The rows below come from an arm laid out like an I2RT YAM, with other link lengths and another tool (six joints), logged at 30 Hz.
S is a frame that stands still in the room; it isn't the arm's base.
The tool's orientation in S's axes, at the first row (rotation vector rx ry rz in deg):
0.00, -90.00, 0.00
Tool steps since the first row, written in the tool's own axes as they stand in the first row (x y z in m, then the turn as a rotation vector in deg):
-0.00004, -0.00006, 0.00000, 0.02, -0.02, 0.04
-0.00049, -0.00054, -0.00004, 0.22, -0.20, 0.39
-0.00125, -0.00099, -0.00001, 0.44, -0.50, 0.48
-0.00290, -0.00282, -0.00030, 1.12, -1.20, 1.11
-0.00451, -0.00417, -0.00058, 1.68, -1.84, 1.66
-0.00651, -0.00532, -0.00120, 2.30, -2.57, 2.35
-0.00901, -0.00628, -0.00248, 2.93, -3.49, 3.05
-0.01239, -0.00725, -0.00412, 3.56, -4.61, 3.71
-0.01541, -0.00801, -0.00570, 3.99, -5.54, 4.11
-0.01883, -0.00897, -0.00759, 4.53, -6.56, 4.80
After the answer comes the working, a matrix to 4 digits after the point.
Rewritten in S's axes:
0.00000, -0.00006, -0.00004, -0.04, -0.02, 0.02
0.00004, -0.00054, -0.00049, -0.39, -0.20, 0.22
0.00001, -0.00099, -0.00125, -0.48, -0.50, 0.44
0.00030, -0.00282, -0.00290, -1.11, -1.20, 1.12
0.00058, -0.00417, -0.00451, -1.66, -1.84, 1.68
0.00120, -0.00532, -0.00651, -2.35, -2.57, 2.30
0.00248, -0.00628, -0.00901, -3.05, -3.49, 2.93
0.00412, -0.00725, -0.01239, -3.71, -4.61, 3.56
0.00570, -0.00801, -0.01541, -4.11, -5.54, 3.99
0.00759, -0.00897, -0.01883, -4.80, -6.56, 4.53

The tool's axes in the first row as the columns of a matrix, in S's axes (rounded; the answer above uses it unrounded):
0.0000, 0.0000, -1.0000
0.0000, 1.0000, 0.0000
1.0000, 0.0000, 0.0000

